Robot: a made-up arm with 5 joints.
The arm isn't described. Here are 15 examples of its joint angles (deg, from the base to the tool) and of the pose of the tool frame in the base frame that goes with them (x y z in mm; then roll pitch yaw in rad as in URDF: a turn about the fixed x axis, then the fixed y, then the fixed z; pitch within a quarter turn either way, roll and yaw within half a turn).
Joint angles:
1: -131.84 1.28 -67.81 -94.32 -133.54
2: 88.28 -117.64 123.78 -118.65 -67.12
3: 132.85 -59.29 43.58 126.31 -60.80
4: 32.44 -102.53 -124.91 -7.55 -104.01
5: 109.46 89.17 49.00 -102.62 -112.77
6: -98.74 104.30 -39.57 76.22 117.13
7: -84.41 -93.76 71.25 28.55 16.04
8: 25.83 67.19 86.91 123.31 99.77
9: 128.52 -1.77 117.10 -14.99 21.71
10: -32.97 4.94 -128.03 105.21 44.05
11: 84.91 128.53 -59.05 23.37 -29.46
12: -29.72 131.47 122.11 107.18 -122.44
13: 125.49 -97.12 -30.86 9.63 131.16
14: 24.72 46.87 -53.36 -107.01 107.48
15: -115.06 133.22 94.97 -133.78 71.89
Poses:
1: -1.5 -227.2 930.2 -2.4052 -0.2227 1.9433
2: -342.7 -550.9 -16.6 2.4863 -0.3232 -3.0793
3: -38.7 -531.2 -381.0 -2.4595 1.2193 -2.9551
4: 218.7 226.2 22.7 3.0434 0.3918 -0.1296
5: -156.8 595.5 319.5 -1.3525 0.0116 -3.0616
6: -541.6 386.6 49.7 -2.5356 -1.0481 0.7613
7: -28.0 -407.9 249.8 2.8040 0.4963 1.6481
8: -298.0 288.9 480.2 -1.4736 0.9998 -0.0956
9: 401.5 0.0 -608.6 -0.4734 -0.9782 2.3174
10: -322.3 -303.8 428.9 -0.8272 -0.1582 1.5928
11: -118.0 293.8 -147.4 0.4392 0.0898 -1.3304
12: -229.2 845.9 447.0 -2.3038 -1.1550 -0.2735
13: 624.4 -525.1 -191.9 3.0618 -0.4824 -2.4619
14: -22.1 603.4 -216.9 -1.5027 -0.8830 -2.6570
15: 446.5 432.8 196.1 -1.6034 -0.0575 -3.0887
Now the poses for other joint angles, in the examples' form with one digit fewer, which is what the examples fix.
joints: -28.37 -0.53 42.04 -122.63 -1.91
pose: -531 -80 340 2.466 0.275 2.490
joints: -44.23 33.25 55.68 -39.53 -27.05
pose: -367 242 263 1.330 0.692 0.302
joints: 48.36 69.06 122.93 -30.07 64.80
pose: -645 601 -354 2.336 -0.140 -0.106
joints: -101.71 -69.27 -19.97 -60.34 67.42
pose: 308 -406 611 2.745 1.307 -2.433
